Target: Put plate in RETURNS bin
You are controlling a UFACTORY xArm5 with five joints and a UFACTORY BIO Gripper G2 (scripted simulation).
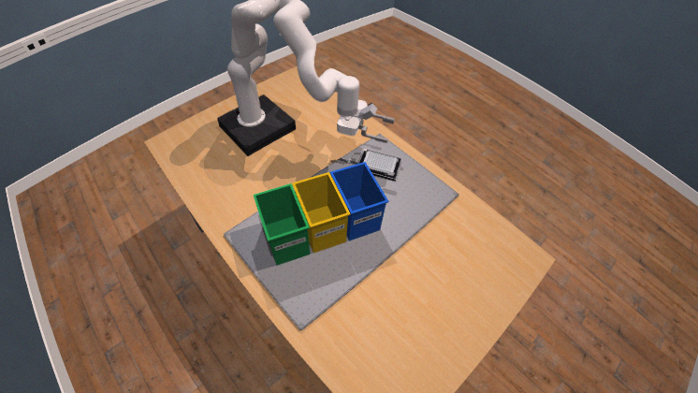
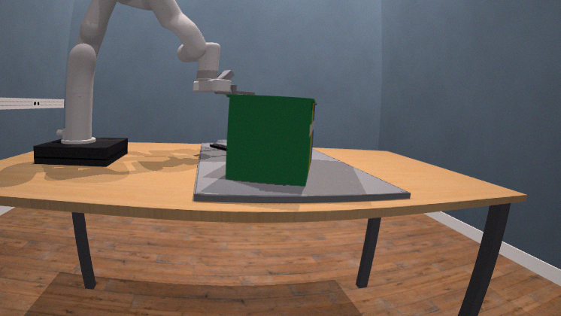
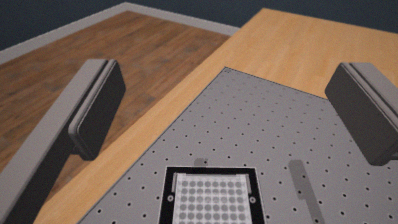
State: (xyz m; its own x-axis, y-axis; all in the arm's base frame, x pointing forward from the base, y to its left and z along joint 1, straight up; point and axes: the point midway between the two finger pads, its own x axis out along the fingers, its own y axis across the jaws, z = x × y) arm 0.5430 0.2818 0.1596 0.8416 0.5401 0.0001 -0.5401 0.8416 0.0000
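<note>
My hand is 180 mm above the clear 96-well plate. Also, from my hand: black plate nest N1: 190 mm below; then yellow bin: 90 mm ahead, 370 mm to the right, 110 mm below; then blue bin: 130 mm ahead, 240 mm to the right, 110 mm below.
</note>
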